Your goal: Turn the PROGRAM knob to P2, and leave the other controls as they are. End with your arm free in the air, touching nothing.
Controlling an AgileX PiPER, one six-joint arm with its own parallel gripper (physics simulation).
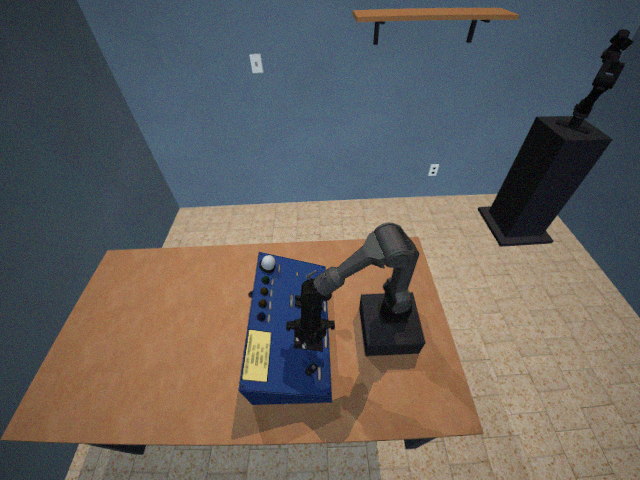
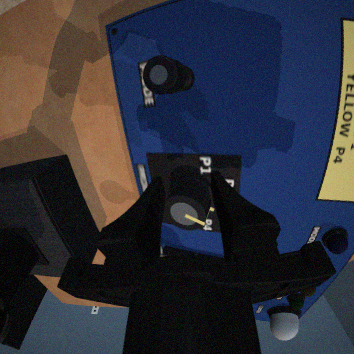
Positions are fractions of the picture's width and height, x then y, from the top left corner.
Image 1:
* my gripper: 0.49, 0.71
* blue control panel: 0.43, 0.76
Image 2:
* my gripper: 0.53, 0.52
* blue control panel: 0.74, 0.30
